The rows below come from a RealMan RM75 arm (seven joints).
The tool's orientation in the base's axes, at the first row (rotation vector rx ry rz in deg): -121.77, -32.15, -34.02
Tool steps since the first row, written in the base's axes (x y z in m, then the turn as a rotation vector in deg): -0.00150, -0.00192, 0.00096, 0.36, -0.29, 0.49; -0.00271, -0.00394, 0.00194, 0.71, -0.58, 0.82; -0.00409, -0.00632, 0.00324, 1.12, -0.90, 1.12; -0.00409, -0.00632, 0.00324, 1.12, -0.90, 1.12; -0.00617, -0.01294, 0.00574, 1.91, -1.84, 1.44; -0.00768, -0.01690, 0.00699, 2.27, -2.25, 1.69
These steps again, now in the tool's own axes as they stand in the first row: -0.00096, -0.00039, -0.00240, 0.52, 0.07, -0.42; -0.00170, -0.00058, -0.00484, 0.94, 0.23, -0.76; -0.00246, -0.00085, -0.00777, 1.38, 0.46, -1.10; -0.00246, -0.00085, -0.00777, 1.38, 0.46, -1.10; -0.00382, 0.00007, -0.01496, 2.02, 1.24, -1.87; -0.00499, 0.00061, -0.01919, 2.38, 1.52, -2.26
